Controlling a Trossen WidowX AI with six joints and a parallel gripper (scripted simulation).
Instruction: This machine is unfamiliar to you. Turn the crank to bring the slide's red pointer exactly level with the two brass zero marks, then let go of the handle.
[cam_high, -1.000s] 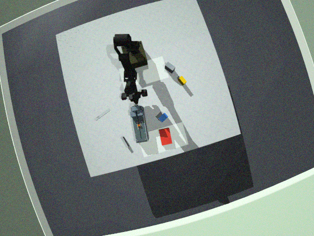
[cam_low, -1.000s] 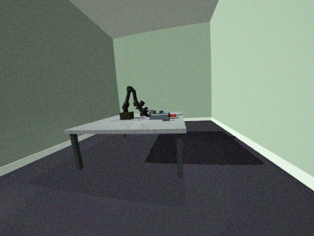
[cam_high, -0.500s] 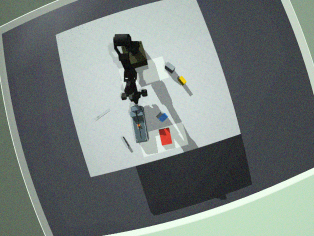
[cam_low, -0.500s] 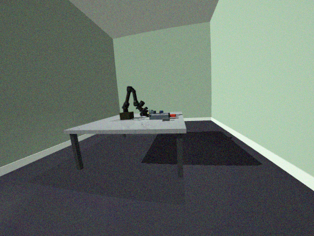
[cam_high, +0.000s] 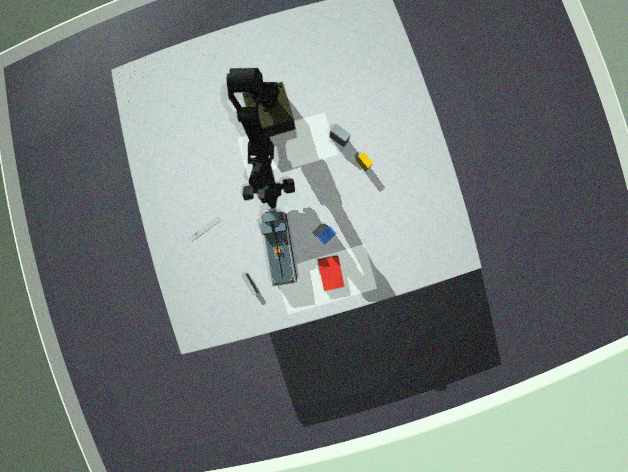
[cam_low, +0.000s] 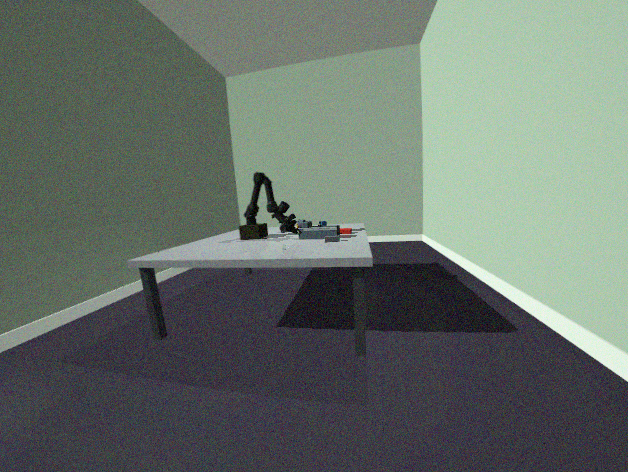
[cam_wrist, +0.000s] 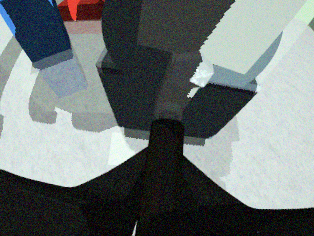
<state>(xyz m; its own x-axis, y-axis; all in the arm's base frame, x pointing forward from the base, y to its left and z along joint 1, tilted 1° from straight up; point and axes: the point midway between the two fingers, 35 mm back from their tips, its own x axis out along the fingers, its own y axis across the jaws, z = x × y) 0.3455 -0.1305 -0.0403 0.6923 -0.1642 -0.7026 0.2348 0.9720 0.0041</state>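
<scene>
My gripper tip is 20 mm past the crank handle and 30 mm below it. From my gripper tip the other things lie so: red pointer 160 mm ahead, 40 mm to the right, 50 mm above; blue block 180 mm ahead, 140 mm to the left, 10 mm above; pale strip 30 mm behind, 300 mm to the right, 30 mm below.
</scene>
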